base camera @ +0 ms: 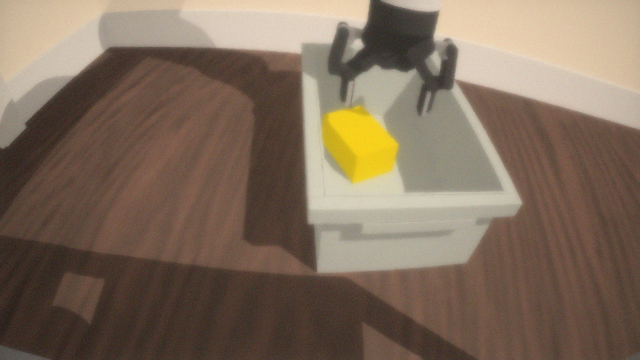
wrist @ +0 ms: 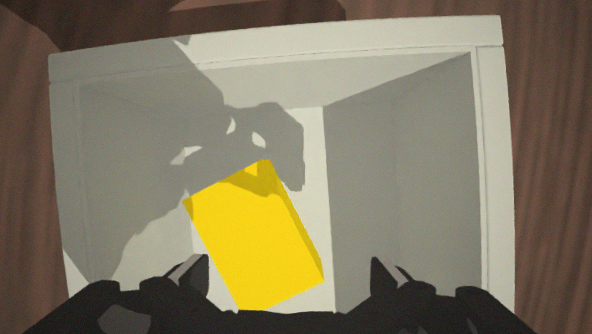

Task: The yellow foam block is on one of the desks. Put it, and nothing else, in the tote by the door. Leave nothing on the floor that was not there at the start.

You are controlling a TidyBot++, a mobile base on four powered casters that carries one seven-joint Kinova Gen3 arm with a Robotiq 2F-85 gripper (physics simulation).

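Frame: origin at the arm's base, x ahead, y left, z up, level; centimetres.
Where they show: gripper, fingertip midpoint: [base camera: 384, 108] [wrist: 289, 274].
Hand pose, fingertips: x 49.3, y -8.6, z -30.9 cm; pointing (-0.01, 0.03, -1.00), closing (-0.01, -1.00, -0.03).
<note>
After its pixels a point has its place.
The yellow foam block [base camera: 359, 142] {y -5.7, x 47.2, z -34.9 cm} [wrist: 255, 240] {y -6.1, x 50.0, z -34.9 cm} is inside the pale grey tote [base camera: 410, 206] {y -8.1, x 30.9, z -27.7 cm} [wrist: 350, 37] {y -11.2, x 60.3, z -27.7 cm}, turned at an angle to its walls. In the base camera view it is in the left part of the tote. My gripper [base camera: 386, 104] {y -8.6, x 49.3, z -30.9 cm} [wrist: 289, 274] {y -8.6, x 49.3, z -30.9 cm} is open, with its fingers wide apart and nothing held between them. It is above the tote, and the block is apart from the fingers, below them. In the wrist view the lower end of the block is hidden by the gripper body.
The tote stands on the dark wood floor [base camera: 190, 165] {y 16.3, x 46.7, z -39.7 cm} [wrist: 555, 150] {y -30.7, x 56.2, z -39.7 cm}. Cream walls with a white skirting board [base camera: 240, 32] {y 15.8, x 82.3, z -35.7 cm} run behind the tote and along the left in the base camera view. Shadows of the arm fall across the floor and the tote.
</note>
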